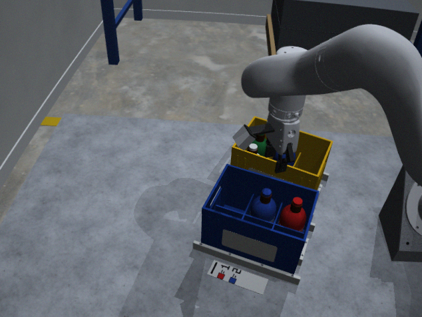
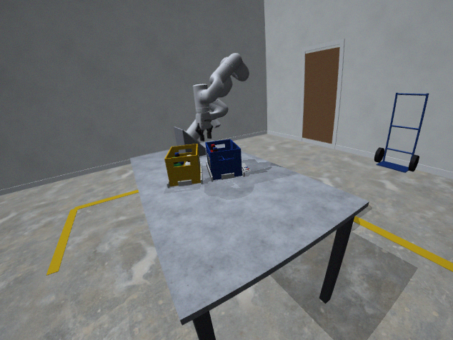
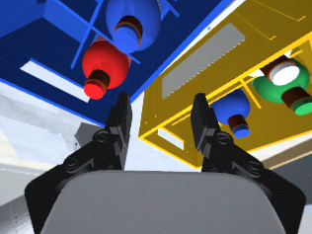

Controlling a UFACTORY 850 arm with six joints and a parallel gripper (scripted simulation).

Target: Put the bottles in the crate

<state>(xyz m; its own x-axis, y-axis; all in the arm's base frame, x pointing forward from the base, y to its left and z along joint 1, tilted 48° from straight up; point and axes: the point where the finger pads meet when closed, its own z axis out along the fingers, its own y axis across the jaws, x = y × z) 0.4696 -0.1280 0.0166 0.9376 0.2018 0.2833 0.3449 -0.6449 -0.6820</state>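
Right now my hand is 5 cm past the yellow crate, 15 cm to the left of it and 16 cm above it. The rest, counted from my hand: white-capped bottle 5 cm ahead, 14 cm to the right, 15 cm below; blue crate 3 cm ahead, 9 cm to the left, 16 cm below; red-label bottle 6 cm behind, 8 cm to the left, 15 cm below.
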